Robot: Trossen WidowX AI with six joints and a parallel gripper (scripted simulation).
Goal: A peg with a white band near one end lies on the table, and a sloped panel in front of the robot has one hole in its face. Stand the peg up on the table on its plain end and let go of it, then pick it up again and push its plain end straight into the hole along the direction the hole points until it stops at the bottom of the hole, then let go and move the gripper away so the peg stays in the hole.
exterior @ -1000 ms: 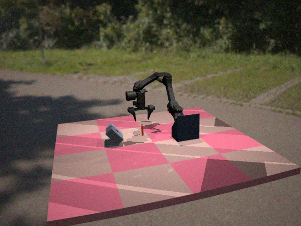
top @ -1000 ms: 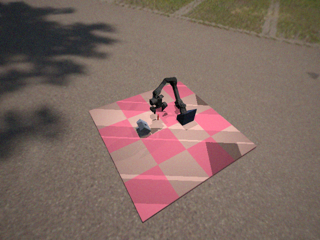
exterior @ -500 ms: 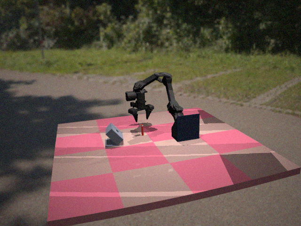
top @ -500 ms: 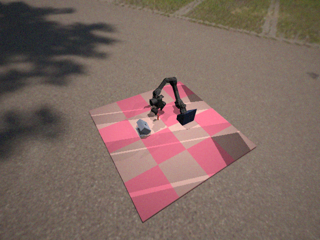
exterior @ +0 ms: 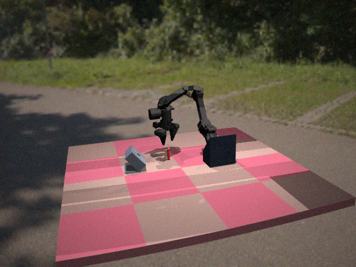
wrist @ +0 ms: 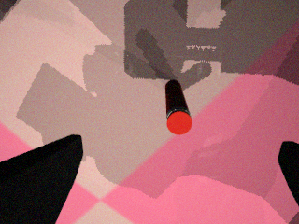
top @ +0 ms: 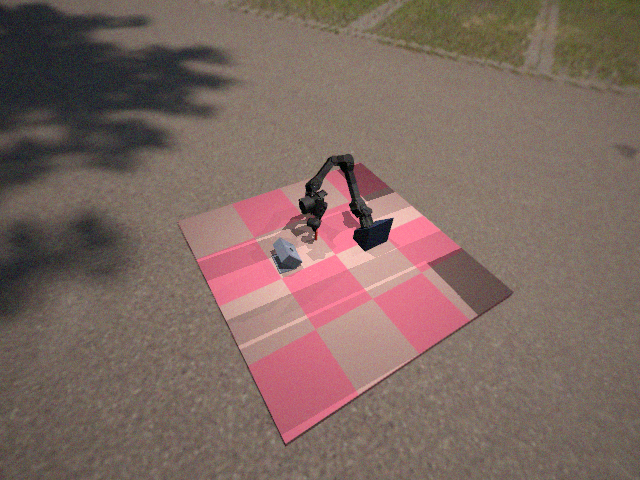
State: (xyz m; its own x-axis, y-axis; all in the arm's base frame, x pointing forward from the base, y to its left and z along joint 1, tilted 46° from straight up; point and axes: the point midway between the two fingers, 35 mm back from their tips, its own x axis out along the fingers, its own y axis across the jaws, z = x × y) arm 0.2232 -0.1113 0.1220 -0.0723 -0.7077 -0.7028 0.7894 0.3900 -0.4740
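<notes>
Right now my gripper tip is 50 mm above the peg. Round my gripper tip: sloped panel: 210 mm ahead, 40 mm to the left, 40 mm below.
</notes>
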